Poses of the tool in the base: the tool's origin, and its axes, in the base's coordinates. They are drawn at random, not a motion.
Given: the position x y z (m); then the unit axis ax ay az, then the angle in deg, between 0 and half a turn.
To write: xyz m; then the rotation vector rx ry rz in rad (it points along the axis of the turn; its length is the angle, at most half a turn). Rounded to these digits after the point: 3 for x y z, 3 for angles.
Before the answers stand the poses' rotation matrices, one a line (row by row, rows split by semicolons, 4 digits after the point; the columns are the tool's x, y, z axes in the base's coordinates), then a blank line. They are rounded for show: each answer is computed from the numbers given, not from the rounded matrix.
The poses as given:
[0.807 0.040 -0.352 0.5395 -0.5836 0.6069 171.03]
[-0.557 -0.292 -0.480 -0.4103 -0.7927 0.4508 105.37]
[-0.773 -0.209 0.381 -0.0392 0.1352 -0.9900 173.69]
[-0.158 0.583 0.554 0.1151 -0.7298 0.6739 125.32]
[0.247 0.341 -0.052 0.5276 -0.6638 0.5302 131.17]
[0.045 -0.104 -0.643 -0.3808 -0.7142 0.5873 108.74]
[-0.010 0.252 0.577 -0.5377 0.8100 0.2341 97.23]
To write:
-0.4092 -0.7205 0.5599; -0.5312 -0.3107 -0.7882; 0.7419 -0.6199 -0.2556
-0.0521 -0.0232 -0.9984; 0.8462 0.5299 -0.0565; 0.5304 -0.8477 -0.0080
-0.9909 0.0982 0.0922; -0.1194 -0.9575 -0.2626; 0.0625 -0.2712 0.9605
-0.5572 -0.6824 -0.4731; 0.4173 0.2624 -0.8701; 0.7179 -0.6822 0.1386
-0.1967 -0.9798 -0.0358; -0.1816 0.0723 -0.9807; 0.9635 -0.1864 -0.1922
-0.1297 -0.1968 -0.9718; 0.9155 0.3527 -0.1936; 0.3808 -0.9148 0.1345
0.1996 -0.7226 0.6618; -0.2581 0.6128 0.7469; -0.9453 -0.3199 -0.0642

[0.807 0.040 -0.352 1.610 -1.742 1.812]
[-0.557 -0.292 -0.480 -0.755 -1.458 0.829]
[-0.773 -0.209 0.381 -0.119 0.410 -3.001]
[-0.158 0.583 0.554 0.252 -1.596 1.474]
[0.247 0.341 -0.052 1.208 -1.520 1.214]
[0.045 -0.104 -0.643 -0.723 -1.355 1.115]
[-0.010 0.252 0.577 -0.912 1.375 0.397]

